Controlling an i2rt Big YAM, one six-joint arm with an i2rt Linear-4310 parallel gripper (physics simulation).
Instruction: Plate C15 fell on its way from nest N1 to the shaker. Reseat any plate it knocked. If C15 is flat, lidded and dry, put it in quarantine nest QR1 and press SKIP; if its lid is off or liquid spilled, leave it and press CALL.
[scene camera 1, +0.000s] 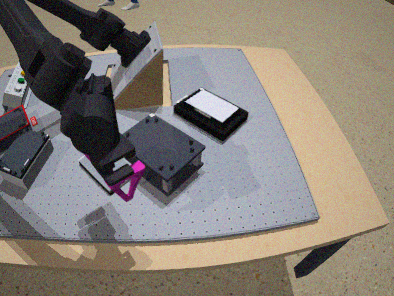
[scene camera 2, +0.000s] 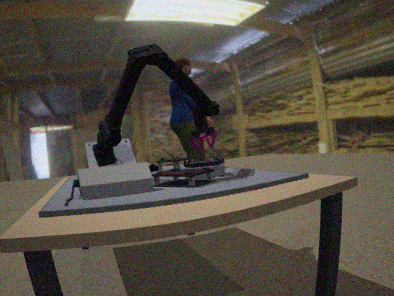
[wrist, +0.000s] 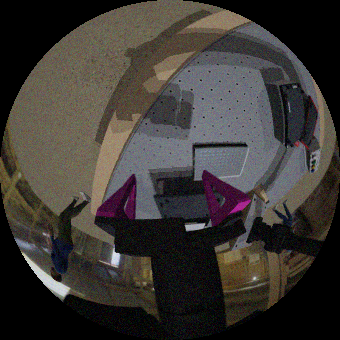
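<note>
A pale microplate lies flat on the pegboard beside a dark two-tier stand. Faint rows of wells show in the wrist view, with a dark strip along one edge; its label, any lid and any liquid cannot be made out. My gripper is open and empty, its magenta fingers above the board near the plate and stand. It partly covers the plate in scene camera 1. A red-outlined nest, with an unreadable red label, stands at the left. A button box is behind it.
A black block with a white top stands right of the two-tier stand. A dark-topped grey unit stands beside the red-outlined nest. A tilted panel on a wooden wedge stands at the back. A person is behind the table.
</note>
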